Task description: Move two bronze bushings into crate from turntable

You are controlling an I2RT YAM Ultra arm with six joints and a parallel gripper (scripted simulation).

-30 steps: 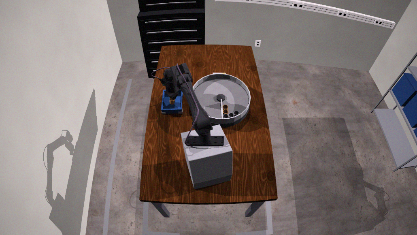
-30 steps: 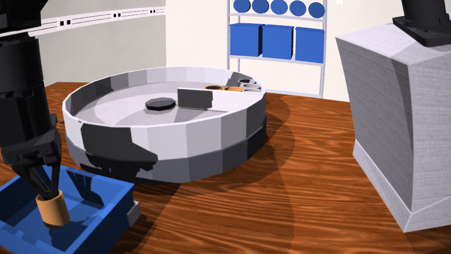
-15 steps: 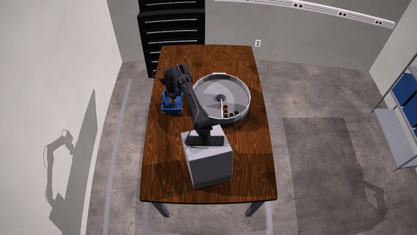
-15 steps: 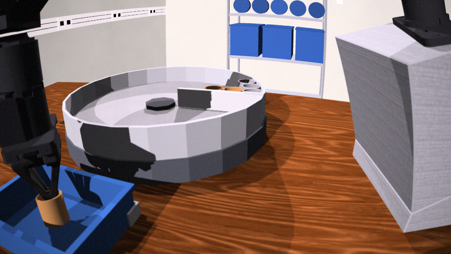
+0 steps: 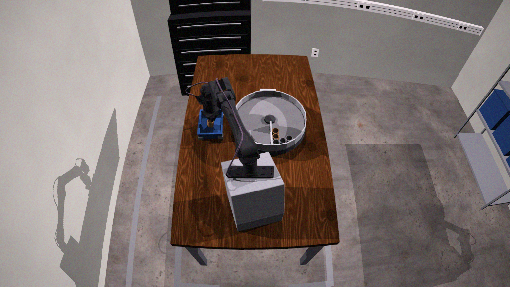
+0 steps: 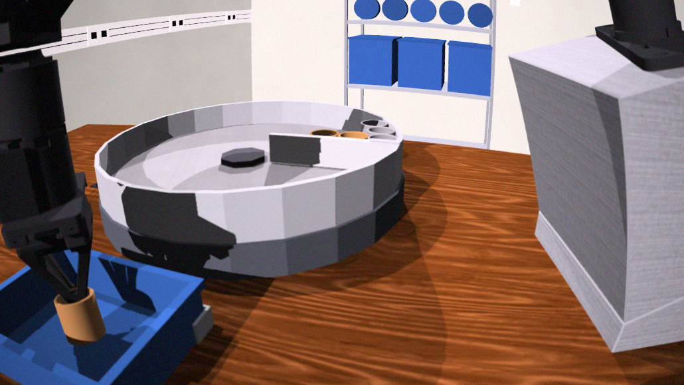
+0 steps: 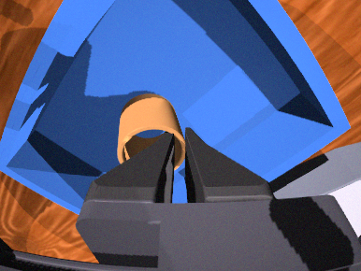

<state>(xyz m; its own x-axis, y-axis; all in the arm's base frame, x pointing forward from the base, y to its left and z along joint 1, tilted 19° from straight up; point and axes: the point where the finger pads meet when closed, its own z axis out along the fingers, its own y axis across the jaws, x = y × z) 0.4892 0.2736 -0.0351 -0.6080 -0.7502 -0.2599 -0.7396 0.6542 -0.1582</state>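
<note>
Right now the blue crate is 1 cm behind my hand, 1 cm to the left of it and 2 cm below it. Round my hand: grey turntable (3 cm ahead, 33 cm to the right, 1 cm above).
</note>
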